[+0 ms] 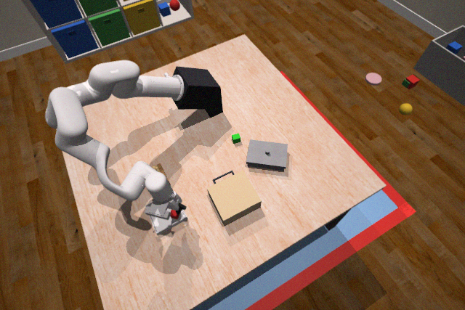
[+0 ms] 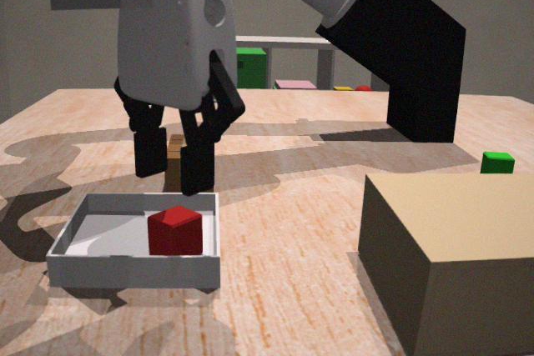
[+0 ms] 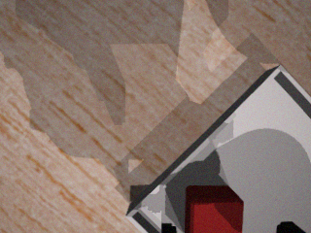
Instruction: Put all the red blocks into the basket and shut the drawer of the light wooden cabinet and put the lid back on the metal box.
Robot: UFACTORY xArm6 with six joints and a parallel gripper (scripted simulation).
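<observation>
The grey lid lies 40 mm behind my hand, 510 mm to the left of it and 50 mm below it. Round my hand: drawer 50 mm ahead, 260 mm to the left, 60 mm below; cardboard box 200 mm behind, 10 mm to the left, 60 mm below; grey basket 30 mm behind, 30 mm to the right, 90 mm below.
</observation>
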